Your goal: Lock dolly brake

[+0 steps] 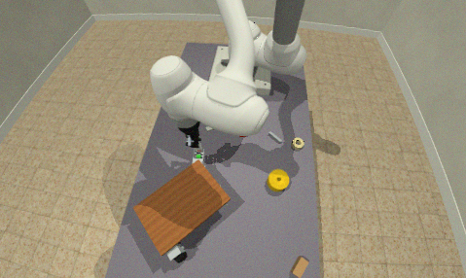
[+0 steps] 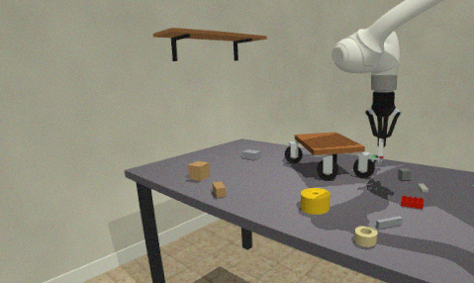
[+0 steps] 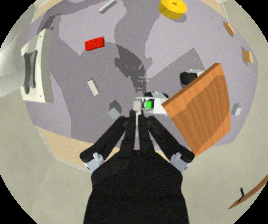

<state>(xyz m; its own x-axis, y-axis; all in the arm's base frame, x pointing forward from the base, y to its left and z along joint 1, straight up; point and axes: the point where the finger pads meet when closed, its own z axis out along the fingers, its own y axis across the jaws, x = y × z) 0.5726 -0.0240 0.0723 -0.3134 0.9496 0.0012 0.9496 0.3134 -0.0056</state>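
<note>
Now: the brake pedal 50 mm below my hand and 10 mm ahead of it. The rest, counted from my hand: grey bar (300 mm to the left, 210 mm behind, 120 mm below); yellow cylinder (360 mm to the left, 100 mm below, 10 mm ahead); red brick (190 mm behind, 140 mm to the left, 110 mm below).
</note>
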